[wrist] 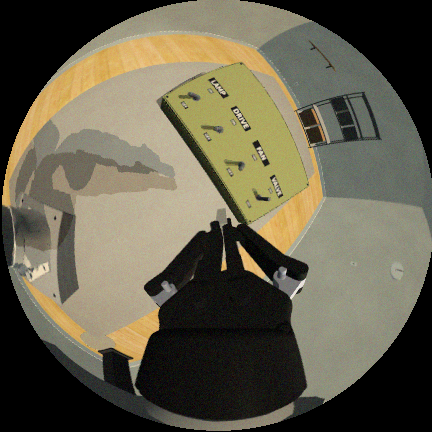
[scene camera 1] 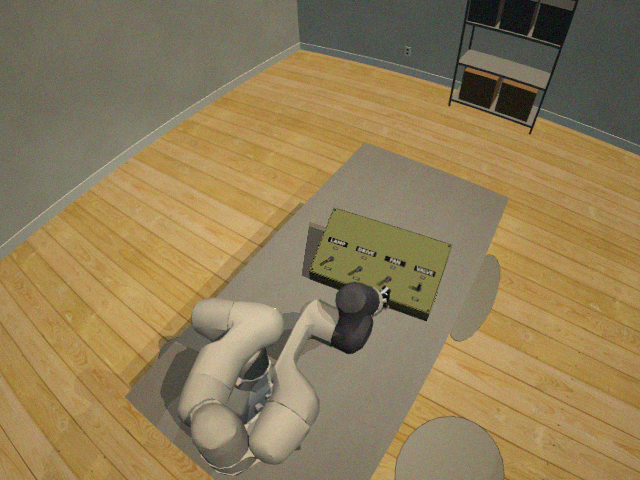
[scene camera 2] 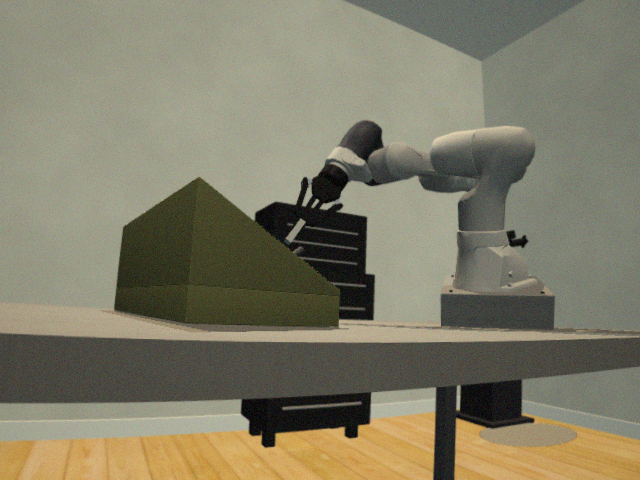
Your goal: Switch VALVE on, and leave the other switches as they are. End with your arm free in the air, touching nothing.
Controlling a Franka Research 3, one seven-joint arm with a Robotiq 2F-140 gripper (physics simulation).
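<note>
The VALVE lever leans toward its ON label, unlike the other three. The FAN lever, DRIVE lever and LAMP lever all lean toward OFF. They stand on the sloped face of a green box. My gripper is shut and empty, near the box's low front edge between FAN and VALVE. In the wrist view its tips show apart from all levers. Scene camera 2 partly hides the tips behind the box.
The box stands on the grey table, in front of my arm's base. Two round stools stand along the right side. A shelf rack is far behind, and a black drawer cabinet stands beyond the table.
</note>
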